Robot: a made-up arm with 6 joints. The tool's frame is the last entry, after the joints. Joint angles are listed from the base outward. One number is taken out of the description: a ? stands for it. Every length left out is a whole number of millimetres.
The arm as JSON. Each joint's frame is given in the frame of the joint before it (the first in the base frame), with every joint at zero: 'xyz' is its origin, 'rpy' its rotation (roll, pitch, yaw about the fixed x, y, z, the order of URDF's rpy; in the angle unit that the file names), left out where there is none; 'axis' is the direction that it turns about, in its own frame. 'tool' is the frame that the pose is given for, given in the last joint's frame.
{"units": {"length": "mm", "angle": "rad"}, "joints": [
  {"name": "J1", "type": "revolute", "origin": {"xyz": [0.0, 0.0, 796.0], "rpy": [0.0, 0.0, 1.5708]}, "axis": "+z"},
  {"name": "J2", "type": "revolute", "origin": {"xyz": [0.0, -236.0, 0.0], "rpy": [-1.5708, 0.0, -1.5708]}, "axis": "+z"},
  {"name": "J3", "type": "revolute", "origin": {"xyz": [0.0, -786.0, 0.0], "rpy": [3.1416, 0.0, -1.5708]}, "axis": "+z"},
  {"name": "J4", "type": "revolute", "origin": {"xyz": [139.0, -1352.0, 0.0], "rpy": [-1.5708, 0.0, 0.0]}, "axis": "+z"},
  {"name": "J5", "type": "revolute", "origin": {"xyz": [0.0, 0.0, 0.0], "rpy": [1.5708, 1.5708, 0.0]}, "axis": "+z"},
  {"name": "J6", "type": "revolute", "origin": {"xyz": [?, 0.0, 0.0], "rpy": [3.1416, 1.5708, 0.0]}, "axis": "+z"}
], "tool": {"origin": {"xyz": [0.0, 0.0, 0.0], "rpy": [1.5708, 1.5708, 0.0]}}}
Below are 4 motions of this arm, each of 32 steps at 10 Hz.
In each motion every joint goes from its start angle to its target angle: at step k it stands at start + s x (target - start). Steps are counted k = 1, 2, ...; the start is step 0. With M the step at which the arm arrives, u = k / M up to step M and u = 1 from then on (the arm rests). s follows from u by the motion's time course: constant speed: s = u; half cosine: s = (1 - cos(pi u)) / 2; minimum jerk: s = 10 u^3 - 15 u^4 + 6 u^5.
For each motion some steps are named. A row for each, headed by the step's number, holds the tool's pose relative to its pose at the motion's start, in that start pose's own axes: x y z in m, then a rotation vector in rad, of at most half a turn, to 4 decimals.
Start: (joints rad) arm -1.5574 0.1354 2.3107 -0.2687 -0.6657 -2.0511
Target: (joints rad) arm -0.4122 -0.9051 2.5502 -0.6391 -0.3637 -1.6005
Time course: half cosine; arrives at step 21
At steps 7, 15, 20, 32:
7: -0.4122 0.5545 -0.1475 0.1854 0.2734 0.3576
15: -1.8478 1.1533 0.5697 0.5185 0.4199 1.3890
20: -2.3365 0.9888 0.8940 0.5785 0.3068 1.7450
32: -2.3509 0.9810 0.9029 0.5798 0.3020 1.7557

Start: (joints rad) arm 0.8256 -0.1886 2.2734 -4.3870 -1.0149 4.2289
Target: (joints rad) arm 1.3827 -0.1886 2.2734 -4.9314 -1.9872 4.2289
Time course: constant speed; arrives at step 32
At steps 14, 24, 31, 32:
14: 0.1325 -0.3147 -0.0402 0.0960 0.0602 -0.7165
24: 0.1450 -0.5230 -0.0786 0.0914 0.1337 -1.2318
31: 0.1254 -0.6469 -0.1022 0.0497 0.2063 -1.5868
32: 0.1214 -0.6629 -0.1051 0.0410 0.2184 -1.6368

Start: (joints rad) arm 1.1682 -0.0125 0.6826 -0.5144 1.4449 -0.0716
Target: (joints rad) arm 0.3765 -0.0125 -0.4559 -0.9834 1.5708 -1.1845
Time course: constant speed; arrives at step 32
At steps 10, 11, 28, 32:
10: -0.2270 -0.5479 0.0556 -0.0242 0.1161 -0.0918
11: -0.2451 -0.6040 0.0772 -0.0297 0.1204 -0.1048
28: -0.4589 -1.3546 0.8317 -0.1771 -0.0264 -0.3196
32: -0.4989 -1.4343 1.0824 -0.2205 -0.1136 -0.3463

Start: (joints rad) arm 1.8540 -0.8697 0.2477 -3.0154 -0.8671 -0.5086
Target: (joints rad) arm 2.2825 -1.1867 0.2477 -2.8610 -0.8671 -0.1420
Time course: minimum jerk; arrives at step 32
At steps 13, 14, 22, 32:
13: 0.0488 -0.0627 -0.1935 -0.0397 0.1152 -0.0164
14: 0.0543 -0.0684 -0.2284 -0.0474 0.1356 -0.0163
22: 0.0644 -0.0630 -0.5117 -0.1168 0.2972 0.0158
32: 0.0507 -0.0355 -0.6290 -0.1500 0.3627 0.0453

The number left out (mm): 216.0
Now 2 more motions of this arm.
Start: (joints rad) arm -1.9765 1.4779 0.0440 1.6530 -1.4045 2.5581
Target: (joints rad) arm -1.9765 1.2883 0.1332 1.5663 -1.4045 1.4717
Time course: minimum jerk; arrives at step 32
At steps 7, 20, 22, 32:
7: -0.0001 0.0308 -0.0029 0.1008 -0.0030 -0.0014
20: -0.0056 0.3074 -0.0038 0.9968 -0.0304 -0.0077
22: -0.0072 0.3480 -0.0002 1.1277 -0.0346 -0.0078
32: -0.0107 0.4247 0.0093 1.3753 -0.0429 -0.0074

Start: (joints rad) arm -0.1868 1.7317 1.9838 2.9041 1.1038 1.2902
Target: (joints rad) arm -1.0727 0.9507 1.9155 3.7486 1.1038 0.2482
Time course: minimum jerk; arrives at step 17
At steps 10, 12, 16, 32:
10: -1.4714 0.4930 0.8397 0.7506 -0.5436 0.9587
12: -1.9247 0.4123 0.9368 0.9119 -0.6526 1.2877
16: -2.2845 0.2873 0.9489 1.0114 -0.7258 1.5879
32: -2.2887 0.2855 0.9486 1.0123 -0.7266 1.5917

